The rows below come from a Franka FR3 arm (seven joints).
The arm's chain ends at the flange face. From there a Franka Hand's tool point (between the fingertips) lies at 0.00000 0.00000 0.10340 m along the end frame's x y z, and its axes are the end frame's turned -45 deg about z.
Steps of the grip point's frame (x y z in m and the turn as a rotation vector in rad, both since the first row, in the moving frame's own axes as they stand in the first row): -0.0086, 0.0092, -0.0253, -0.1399, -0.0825, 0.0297; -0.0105, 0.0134, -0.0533, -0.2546, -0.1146, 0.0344; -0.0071, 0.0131, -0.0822, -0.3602, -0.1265, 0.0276; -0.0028, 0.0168, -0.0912, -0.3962, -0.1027, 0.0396; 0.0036, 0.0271, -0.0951, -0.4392, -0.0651, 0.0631; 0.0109, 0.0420, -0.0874, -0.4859, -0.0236, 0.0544; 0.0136, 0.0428, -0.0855, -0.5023, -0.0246, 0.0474
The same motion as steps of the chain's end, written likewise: -0.0035, -0.0037, -0.0239, -0.1573, 0.0406, 0.0297; -0.0076, -0.0099, -0.0493, -0.2611, 0.0990, 0.0344; -0.0119, -0.0207, -0.0748, -0.3441, 0.1653, 0.0276; -0.0102, -0.0220, -0.0827, -0.3528, 0.2075, 0.0396; -0.0036, -0.0199, -0.0851, -0.3566, 0.2645, 0.0631; 0.0059, -0.0147, -0.0754, -0.3603, 0.3269, 0.0544; 0.0073, -0.0171, -0.0727, -0.3726, 0.3378, 0.0474
